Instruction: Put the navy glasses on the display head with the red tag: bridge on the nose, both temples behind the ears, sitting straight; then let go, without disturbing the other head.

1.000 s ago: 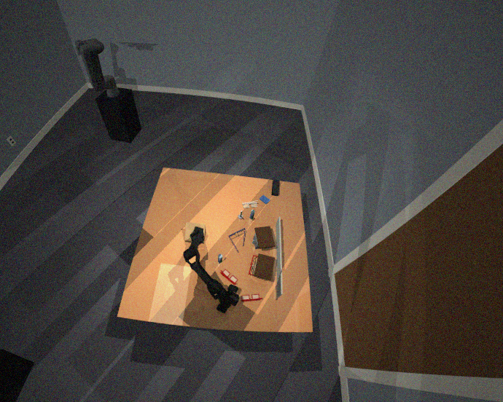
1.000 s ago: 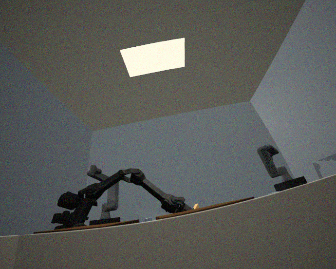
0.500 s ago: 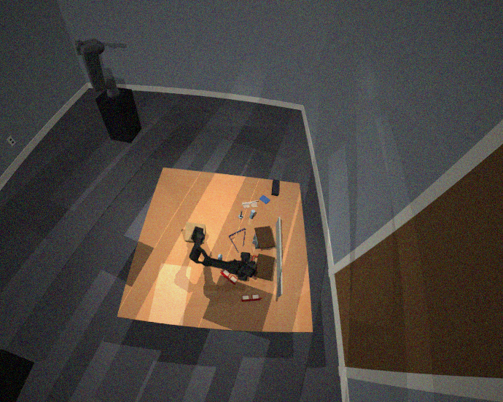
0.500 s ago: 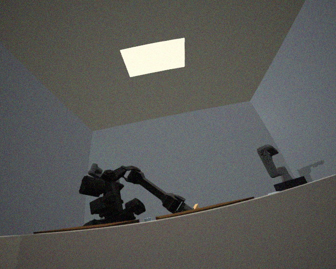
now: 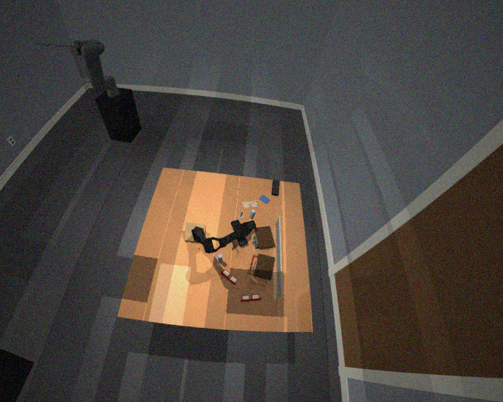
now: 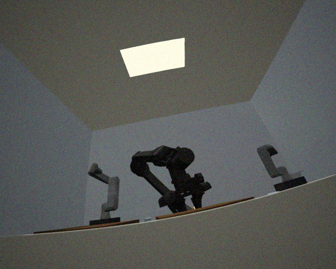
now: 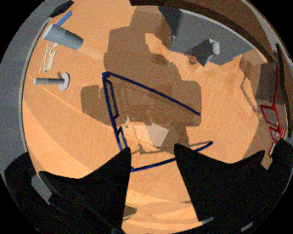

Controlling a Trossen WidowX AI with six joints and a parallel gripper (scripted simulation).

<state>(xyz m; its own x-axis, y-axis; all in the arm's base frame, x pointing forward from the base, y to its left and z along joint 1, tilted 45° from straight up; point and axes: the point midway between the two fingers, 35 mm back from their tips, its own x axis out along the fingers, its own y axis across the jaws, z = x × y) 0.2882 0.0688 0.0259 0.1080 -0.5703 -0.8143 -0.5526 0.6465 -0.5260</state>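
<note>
My gripper tip is 210 mm to the right of the grey upright form, 50 mm above it and 20 mm past it. From my gripper tip the other things lie so: blue card 440 mm to the left, 160 mm ahead, 70 mm below; dark block 580 mm to the left, 240 mm ahead, 50 mm below.
</note>
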